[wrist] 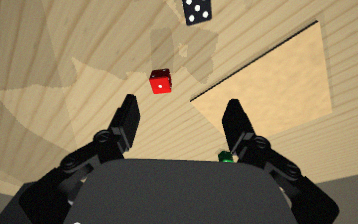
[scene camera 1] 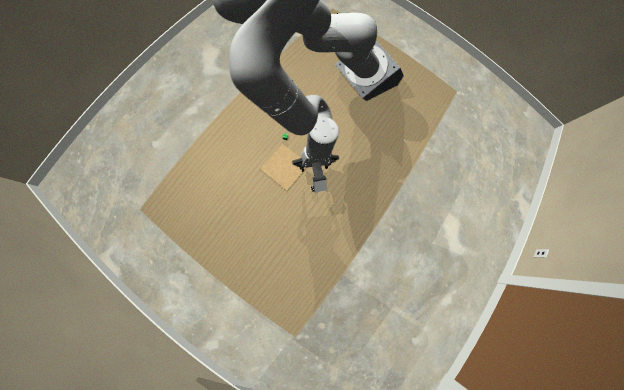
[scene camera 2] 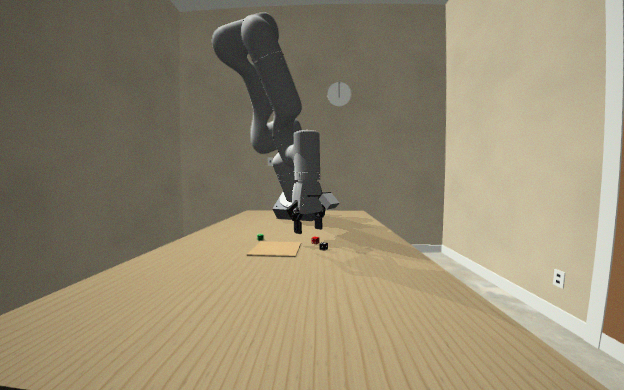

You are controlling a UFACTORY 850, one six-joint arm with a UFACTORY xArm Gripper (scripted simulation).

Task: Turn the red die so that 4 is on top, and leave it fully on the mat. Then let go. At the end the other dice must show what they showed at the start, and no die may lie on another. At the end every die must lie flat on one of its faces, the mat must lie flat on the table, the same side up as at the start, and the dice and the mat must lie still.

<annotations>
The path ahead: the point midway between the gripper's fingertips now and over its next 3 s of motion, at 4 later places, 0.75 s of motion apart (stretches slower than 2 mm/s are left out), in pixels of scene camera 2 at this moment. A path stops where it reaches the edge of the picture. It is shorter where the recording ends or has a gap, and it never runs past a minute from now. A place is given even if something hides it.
The gripper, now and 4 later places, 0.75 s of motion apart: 308,231; 320,232; 328,237; 329,225; 328,202
</annotations>
